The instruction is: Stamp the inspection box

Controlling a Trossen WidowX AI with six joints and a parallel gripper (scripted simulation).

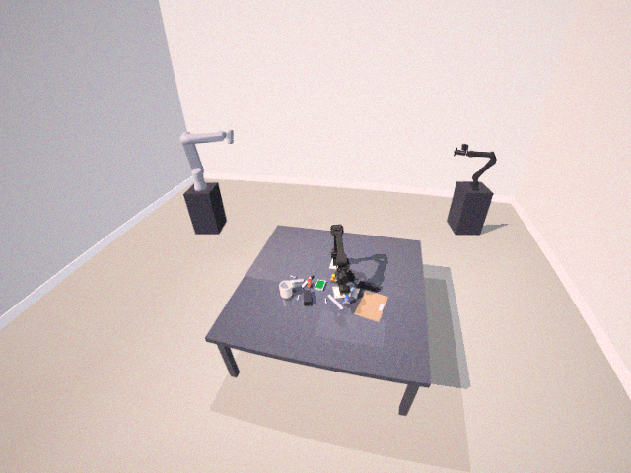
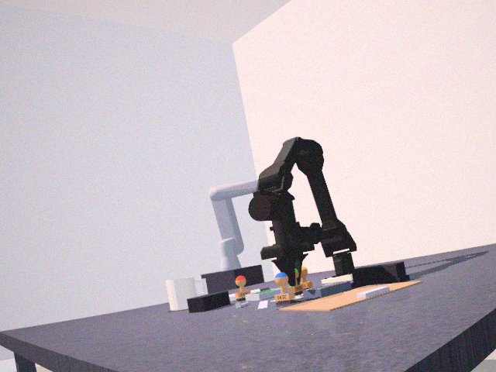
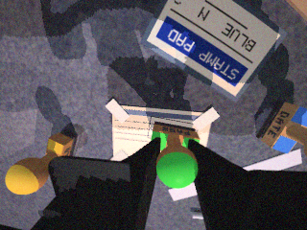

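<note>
My gripper tip is right at the green-knobbed PASS stamp. Also, from my gripper tip: blue-knobbed stamp 9 cm ahead, 3 cm to the left, 1 cm below; cream inspection card 3 cm below, 1 cm to the right, 1 cm behind; yellow-knobbed stamp 12 cm behind, 5 cm to the right, 1 cm below.
</note>
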